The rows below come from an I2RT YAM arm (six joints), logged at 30 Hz.
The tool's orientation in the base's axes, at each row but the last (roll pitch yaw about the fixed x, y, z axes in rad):
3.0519 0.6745 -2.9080
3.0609 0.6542 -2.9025
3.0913 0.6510 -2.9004
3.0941 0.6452 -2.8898
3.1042 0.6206 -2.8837
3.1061 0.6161 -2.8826
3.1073 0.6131 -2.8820
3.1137 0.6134 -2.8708
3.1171 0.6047 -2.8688
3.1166 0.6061 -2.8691
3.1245 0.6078 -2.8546
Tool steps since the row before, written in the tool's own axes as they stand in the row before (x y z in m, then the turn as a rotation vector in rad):
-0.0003 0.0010 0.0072 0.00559 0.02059 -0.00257
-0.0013 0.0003 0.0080 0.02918 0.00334 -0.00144
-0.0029 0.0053 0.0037 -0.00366 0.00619 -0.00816
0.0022 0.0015 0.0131 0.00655 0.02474 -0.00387
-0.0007 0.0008 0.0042 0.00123 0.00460 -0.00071
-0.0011 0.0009 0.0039 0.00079 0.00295 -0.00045
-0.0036 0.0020 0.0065 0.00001 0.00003 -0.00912
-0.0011 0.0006 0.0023 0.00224 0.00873 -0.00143
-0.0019 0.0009 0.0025 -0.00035 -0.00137 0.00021
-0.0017 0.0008 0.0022 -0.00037 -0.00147 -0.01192
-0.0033 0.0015 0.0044 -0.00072 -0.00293 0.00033
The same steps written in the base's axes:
0.0042 0.0027 -0.0053 -0.01162 0.01808 -0.00005
0.0055 0.0023 -0.0055 -0.02427 -0.00261 -0.01640
0.0029 0.0064 -0.0010 -0.00353 0.00508 0.00895
0.0053 0.0036 -0.0117 -0.01411 0.02170 0.00009
0.0026 0.0017 -0.0030 -0.00263 0.00403 0.00000
0.0028 0.0018 -0.0025 -0.00168 0.00259 0.00000
0.0058 0.0039 -0.0032 -0.00500 -0.00162 0.00745
0.0020 0.0012 -0.0012 -0.00502 0.00762 0.00008
0.0026 0.0017 -0.0010 0.00078 -0.00120 0.00000
0.0023 0.0015 -0.0008 -0.00575 -0.00344 0.00997
0.0045 0.0030 -0.0017 0.00160 -0.00258 0.00010

